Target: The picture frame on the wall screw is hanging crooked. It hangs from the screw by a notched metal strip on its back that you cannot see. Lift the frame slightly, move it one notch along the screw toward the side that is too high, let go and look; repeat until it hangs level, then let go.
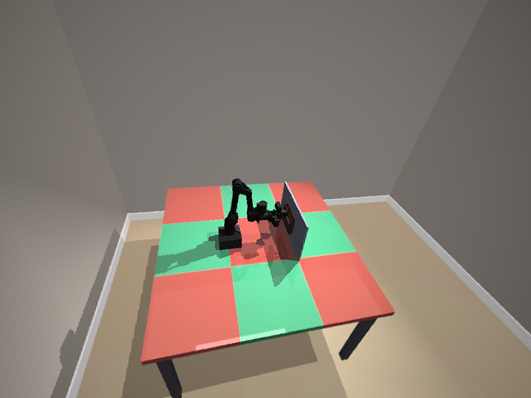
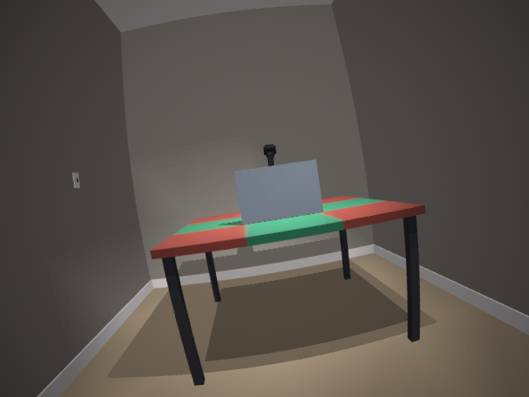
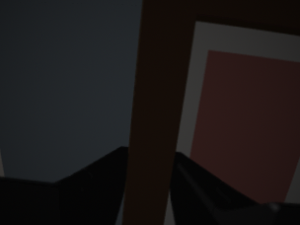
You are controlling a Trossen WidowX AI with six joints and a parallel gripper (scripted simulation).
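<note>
My gripper tip is now 10 mm short of the picture frame and 50 mm above it. Round my gripper tip: grey wall panel 20 mm ahead, 10 mm to the left, 60 mm below.
</note>
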